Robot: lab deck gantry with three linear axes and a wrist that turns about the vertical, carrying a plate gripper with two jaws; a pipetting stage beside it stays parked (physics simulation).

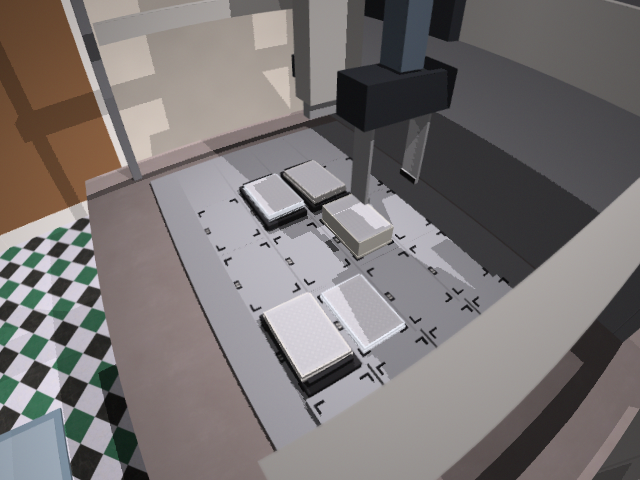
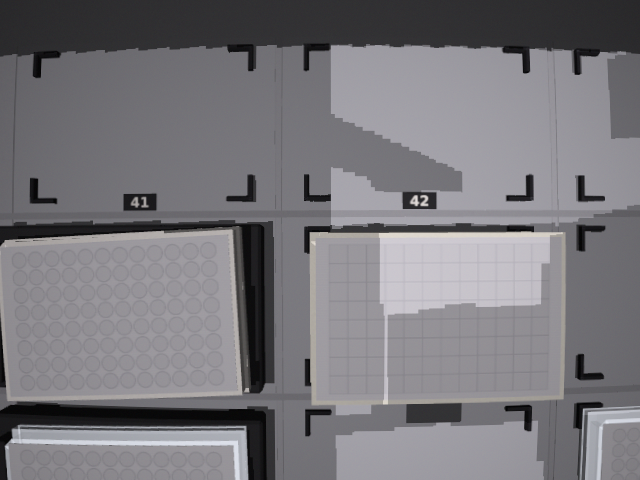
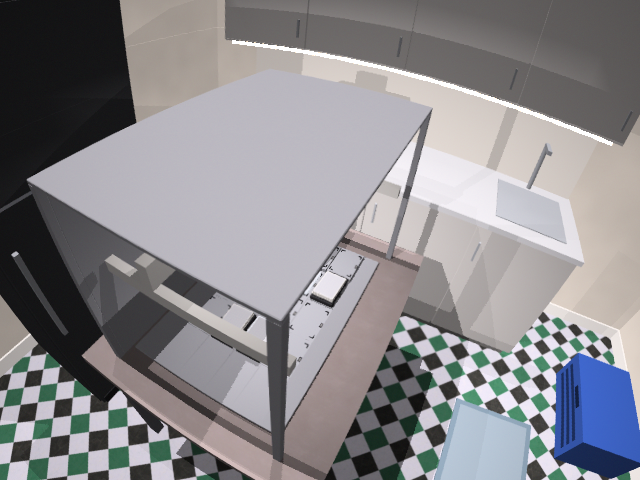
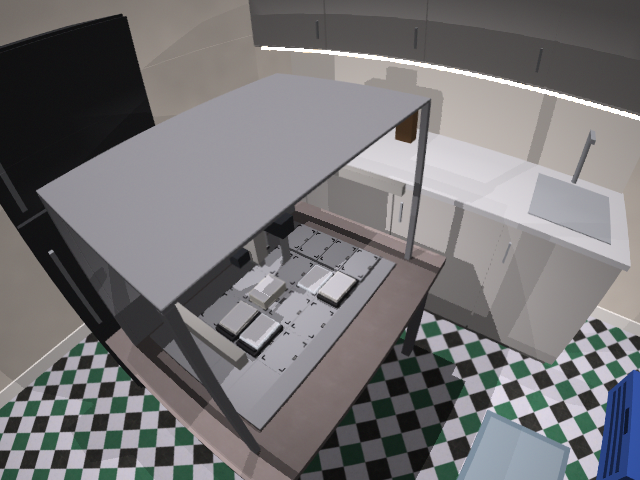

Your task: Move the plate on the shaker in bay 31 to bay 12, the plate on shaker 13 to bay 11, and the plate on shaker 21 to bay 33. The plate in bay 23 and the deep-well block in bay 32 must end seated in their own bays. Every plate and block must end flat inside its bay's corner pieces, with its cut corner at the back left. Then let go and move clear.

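Note:
My gripper hangs open and empty, its jaws far apart, above the deck beyond the deep-well block. The beige block stands in bay 32; its height hides much of its corner pieces. The plate on shaker 31 sits slightly turned. The clear-rimmed plate on shaker 21 lies in front of it. The white plate on shaker 13 and the clear-rimmed plate in bay 23 lie side by side. Cut corners cannot be made out.
Bay 41 and bay 42 lie behind the shaker and block, with black corner pieces. A pale beam crosses the deck. Enclosure posts stand at the corners. A pale column stands behind the deck.

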